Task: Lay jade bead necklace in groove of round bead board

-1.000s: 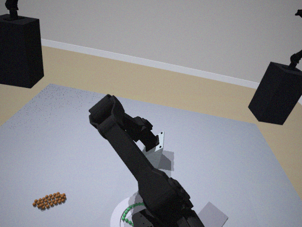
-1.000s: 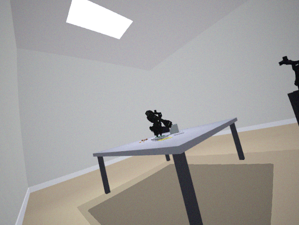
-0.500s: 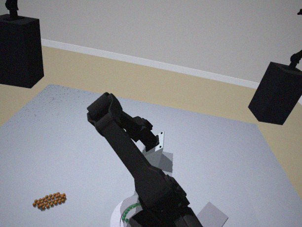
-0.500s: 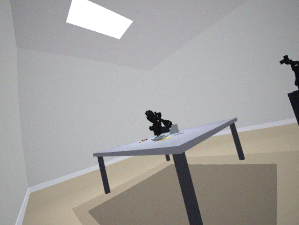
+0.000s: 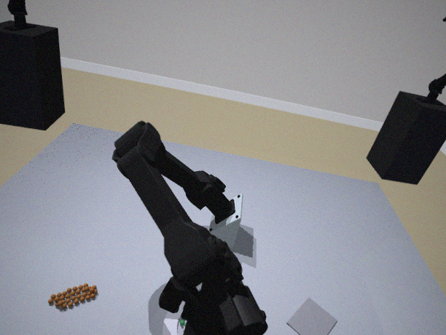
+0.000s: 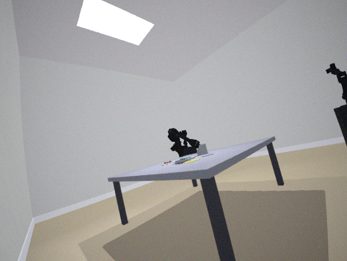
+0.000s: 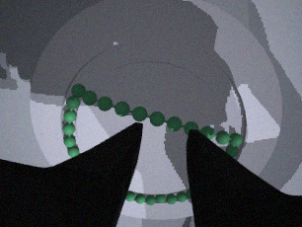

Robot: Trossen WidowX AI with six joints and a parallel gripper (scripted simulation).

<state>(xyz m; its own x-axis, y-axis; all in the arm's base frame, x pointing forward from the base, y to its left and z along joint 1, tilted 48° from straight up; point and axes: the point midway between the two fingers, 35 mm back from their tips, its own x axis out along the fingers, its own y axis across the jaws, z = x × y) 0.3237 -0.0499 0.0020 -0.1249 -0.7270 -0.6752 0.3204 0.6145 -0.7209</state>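
Right now the round bead board is 30 mm below my gripper tip, 20 mm to the left of it and 20 mm behind it. From my gripper tip the other things lie so: yellow strip (240 mm to the left, 170 mm ahead, 40 mm below); flat grey square (250 mm to the left, 70 mm behind, 40 mm below).
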